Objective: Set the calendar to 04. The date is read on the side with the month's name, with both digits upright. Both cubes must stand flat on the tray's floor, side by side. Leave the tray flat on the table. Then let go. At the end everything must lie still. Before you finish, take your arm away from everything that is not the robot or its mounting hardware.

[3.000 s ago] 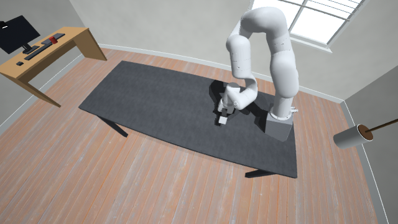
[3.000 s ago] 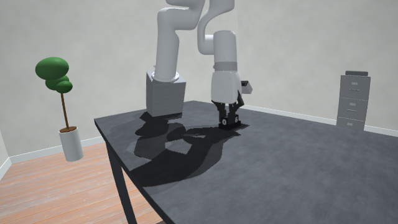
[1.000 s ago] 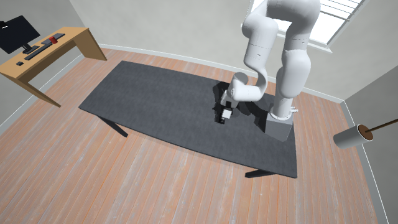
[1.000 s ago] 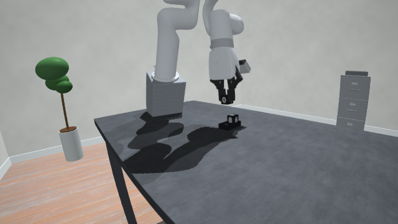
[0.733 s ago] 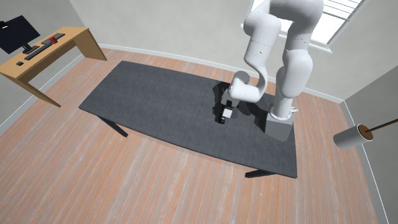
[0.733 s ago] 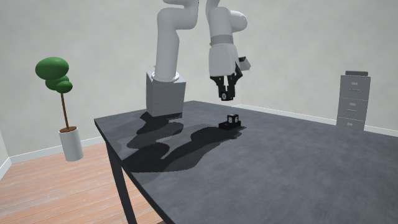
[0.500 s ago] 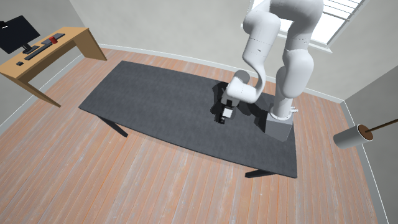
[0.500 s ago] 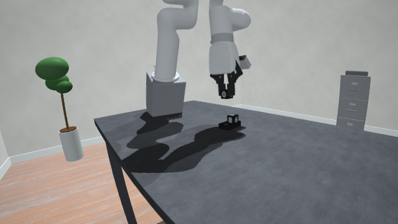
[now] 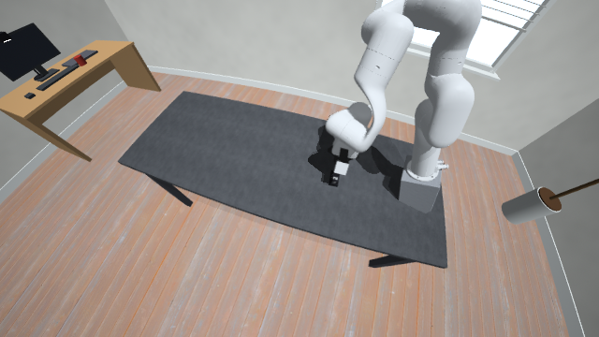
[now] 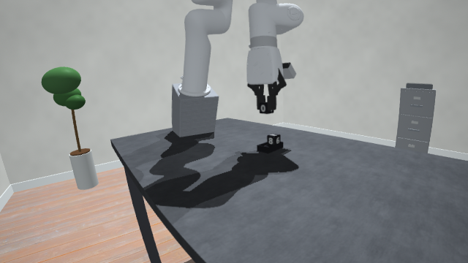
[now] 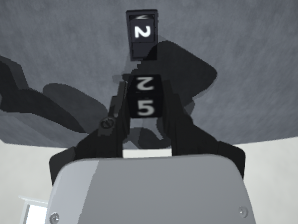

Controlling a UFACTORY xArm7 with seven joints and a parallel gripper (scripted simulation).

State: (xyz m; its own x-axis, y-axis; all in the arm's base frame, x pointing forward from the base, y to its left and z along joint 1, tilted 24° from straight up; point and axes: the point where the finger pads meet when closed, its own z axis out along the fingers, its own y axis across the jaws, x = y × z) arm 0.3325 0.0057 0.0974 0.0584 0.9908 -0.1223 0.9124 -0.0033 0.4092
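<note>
My gripper is now 11 cm above the black number cube and 3 cm to the right of it. From my hand the other things lie so: black calendar tray 13 cm below, 2 cm to the left.
</note>
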